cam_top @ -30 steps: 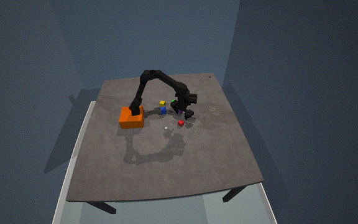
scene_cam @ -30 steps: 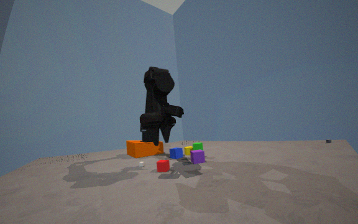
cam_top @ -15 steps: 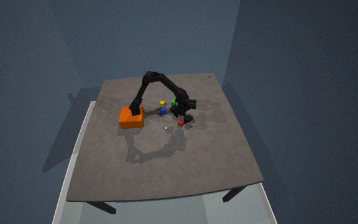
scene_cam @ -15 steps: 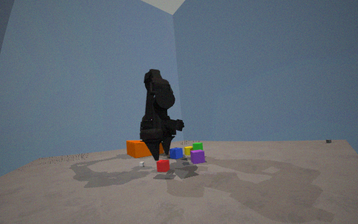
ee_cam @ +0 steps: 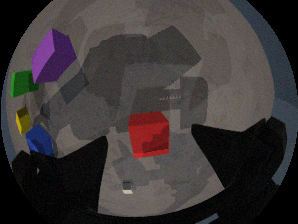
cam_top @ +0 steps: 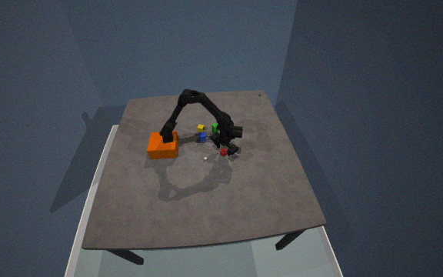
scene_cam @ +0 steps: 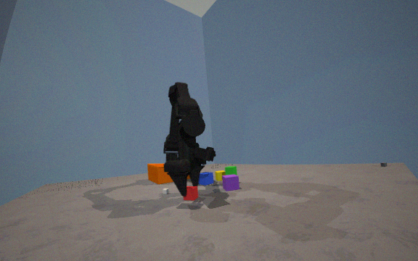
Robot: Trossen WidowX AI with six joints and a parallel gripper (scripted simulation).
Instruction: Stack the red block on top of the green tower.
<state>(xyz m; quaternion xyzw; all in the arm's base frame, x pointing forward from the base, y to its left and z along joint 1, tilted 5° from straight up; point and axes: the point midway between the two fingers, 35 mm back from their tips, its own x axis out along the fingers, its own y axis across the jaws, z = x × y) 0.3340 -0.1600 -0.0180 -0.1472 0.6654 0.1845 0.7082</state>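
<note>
Now: the red block right at my gripper tip. Also, from my gripper tip: blue block: 10 cm behind, 17 cm to the left; purple block: 5 cm ahead, 15 cm to the left; tiny white cube: 13 cm behind, 1 cm to the right, 1 cm below.
</note>
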